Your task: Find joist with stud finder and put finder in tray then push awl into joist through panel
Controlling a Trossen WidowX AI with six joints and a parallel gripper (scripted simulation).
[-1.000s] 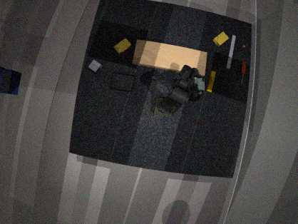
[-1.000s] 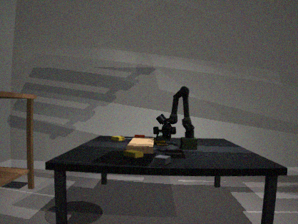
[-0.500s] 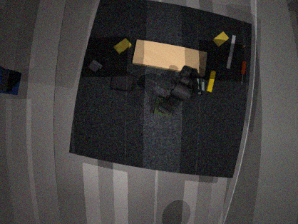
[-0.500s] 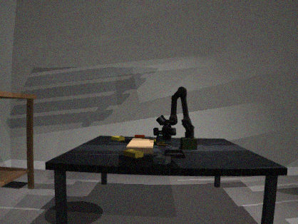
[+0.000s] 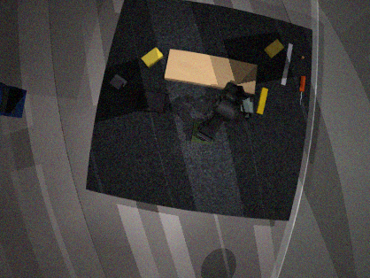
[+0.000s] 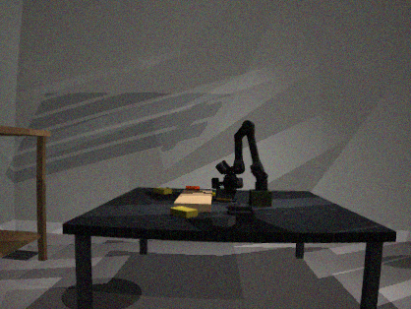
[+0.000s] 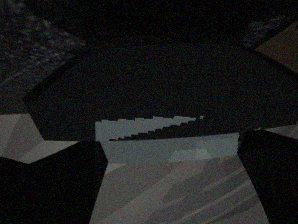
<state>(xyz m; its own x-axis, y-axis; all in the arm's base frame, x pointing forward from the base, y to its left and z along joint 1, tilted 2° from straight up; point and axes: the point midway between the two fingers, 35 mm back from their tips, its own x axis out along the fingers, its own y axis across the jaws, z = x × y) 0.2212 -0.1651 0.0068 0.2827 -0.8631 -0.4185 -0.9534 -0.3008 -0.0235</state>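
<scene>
Now: gripper tip 1 cm short of the dark grey stud finder, 1 cm to the right of it and 1 cm above it. The rest, counted from my gripper tip: white bar 37 cm ahead, 19 cm to the right, 6 cm below; then yellow bar 7 cm ahead, 8 cm to the right, 6 cm below; then awl 4 cm behind, 12 cm to the left, 6 cm below.
</scene>
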